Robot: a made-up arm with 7 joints. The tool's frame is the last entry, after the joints. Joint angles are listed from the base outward.
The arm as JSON. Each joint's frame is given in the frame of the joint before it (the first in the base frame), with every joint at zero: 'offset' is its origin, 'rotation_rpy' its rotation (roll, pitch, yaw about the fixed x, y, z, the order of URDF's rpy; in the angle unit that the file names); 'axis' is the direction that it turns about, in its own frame. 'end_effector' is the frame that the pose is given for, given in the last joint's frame.
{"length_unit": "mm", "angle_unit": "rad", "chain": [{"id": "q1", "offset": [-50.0, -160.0, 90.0], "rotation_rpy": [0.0, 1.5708, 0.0], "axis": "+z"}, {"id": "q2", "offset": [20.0, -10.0, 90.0], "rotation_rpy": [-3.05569, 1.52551, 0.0], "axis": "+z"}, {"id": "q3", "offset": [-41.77, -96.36, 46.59], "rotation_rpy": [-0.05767, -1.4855, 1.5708], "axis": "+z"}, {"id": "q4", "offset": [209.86, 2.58, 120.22], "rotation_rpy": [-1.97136, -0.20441, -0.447], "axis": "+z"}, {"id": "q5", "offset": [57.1, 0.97, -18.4], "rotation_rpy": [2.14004, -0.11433, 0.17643], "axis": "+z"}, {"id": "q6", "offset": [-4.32, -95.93, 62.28], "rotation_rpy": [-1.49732, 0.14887, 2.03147], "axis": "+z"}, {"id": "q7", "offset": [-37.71, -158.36, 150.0], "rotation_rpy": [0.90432, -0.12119, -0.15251], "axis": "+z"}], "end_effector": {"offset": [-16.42, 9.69, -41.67], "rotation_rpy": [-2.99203, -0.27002, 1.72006]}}
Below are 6 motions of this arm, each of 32 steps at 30 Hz.
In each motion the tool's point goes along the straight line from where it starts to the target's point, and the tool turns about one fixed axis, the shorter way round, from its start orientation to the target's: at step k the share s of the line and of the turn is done. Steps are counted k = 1, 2, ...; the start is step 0. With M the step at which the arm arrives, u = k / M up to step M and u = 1 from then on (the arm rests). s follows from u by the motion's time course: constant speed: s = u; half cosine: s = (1 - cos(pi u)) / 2; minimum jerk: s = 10 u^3 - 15 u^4 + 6 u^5.
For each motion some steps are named. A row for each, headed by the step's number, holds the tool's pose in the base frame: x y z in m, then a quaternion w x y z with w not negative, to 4 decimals.
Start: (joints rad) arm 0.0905 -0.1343 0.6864 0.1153 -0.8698 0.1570 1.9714
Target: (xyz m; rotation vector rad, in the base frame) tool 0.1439 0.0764 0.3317 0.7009 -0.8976 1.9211
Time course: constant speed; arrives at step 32
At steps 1, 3, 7, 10, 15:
1: 0.2025 0.2434 0.2525 0.3516 -0.0019 -0.4786 0.8045
3: 0.1987 0.2327 0.2576 0.3584 0.0167 -0.4724 0.8050
7: 0.1911 0.2111 0.2678 0.3716 0.0539 -0.4594 0.8049
10: 0.1855 0.1950 0.2755 0.3811 0.0818 -0.4492 0.8039
15: 0.1760 0.1680 0.2883 0.3961 0.1281 -0.4311 0.8006

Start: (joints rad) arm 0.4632 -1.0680 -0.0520 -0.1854 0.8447 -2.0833 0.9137
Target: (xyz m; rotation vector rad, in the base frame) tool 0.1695 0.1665 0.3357 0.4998 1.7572 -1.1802
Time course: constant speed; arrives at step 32
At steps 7, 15, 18, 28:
7: 0.1076 0.0340 0.4776 0.3960 0.1288 0.8303 -0.3703
15: 0.1274 0.0764 0.4322 0.4197 0.1533 0.7966 -0.4072
18: 0.1349 0.0923 0.4152 0.4282 0.1624 0.7832 -0.4206
28: 0.1596 0.1453 0.3584 0.4548 0.1919 0.7356 -0.4639

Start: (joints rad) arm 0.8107 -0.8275 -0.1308 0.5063 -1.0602 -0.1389 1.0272
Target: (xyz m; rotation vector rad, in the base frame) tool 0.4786 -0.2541 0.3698 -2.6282 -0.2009 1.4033
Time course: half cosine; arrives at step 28
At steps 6, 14, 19, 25, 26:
6: 0.3845 -0.0927 0.4339 0.1145 -0.8212 -0.3000 0.4717
14: 0.4258 -0.1635 0.4058 0.0990 -0.8521 -0.1992 0.4737
19: 0.4539 -0.2117 0.3866 0.0879 -0.8676 -0.1292 0.4721
25: 0.4756 -0.2490 0.3718 0.0789 -0.8765 -0.0745 0.4690
26: 0.4773 -0.2518 0.3707 0.0782 -0.8770 -0.0704 0.4688

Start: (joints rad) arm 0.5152 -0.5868 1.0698 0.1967 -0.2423 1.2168 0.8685
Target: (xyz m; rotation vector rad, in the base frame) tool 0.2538 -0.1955 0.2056 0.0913 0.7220 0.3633
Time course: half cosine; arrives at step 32
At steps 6, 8, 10, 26, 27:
6: 0.3676 -0.0318 0.2884 0.7269 0.0989 -0.3235 0.5977
8: 0.3598 -0.0429 0.2828 0.7591 0.0971 -0.2796 0.5798
10: 0.3504 -0.0565 0.2760 0.7950 0.0945 -0.2248 0.5555
26: 0.2643 -0.1804 0.2132 0.9278 0.0515 0.2923 0.2260
27: 0.2611 -0.1849 0.2109 0.9256 0.0494 0.3101 0.2114

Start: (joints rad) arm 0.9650 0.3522 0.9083 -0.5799 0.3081 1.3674 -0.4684
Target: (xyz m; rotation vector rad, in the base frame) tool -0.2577 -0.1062 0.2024 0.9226 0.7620 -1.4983
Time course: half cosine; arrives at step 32
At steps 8, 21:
8: -0.0681 -0.1027 0.3572 0.4368 0.0887 0.3240 -0.8345
21: -0.1990 -0.1051 0.2503 0.5404 0.3036 0.3302 -0.7119

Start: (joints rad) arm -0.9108 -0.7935 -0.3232 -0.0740 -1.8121 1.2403 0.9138
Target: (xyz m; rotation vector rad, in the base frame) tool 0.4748 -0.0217 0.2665 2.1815 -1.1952 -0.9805
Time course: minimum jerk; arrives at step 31
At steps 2, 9, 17, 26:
2: 0.3305 0.2665 0.1129 0.4505 0.8788 0.0673 -0.1419
9: 0.3520 0.2237 0.1357 0.4268 0.8864 -0.0102 -0.1791
17: 0.4155 0.0967 0.2034 0.3370 0.8669 -0.2376 -0.2802
26: 0.4701 -0.0123 0.2615 0.2407 0.8013 -0.4200 -0.3514

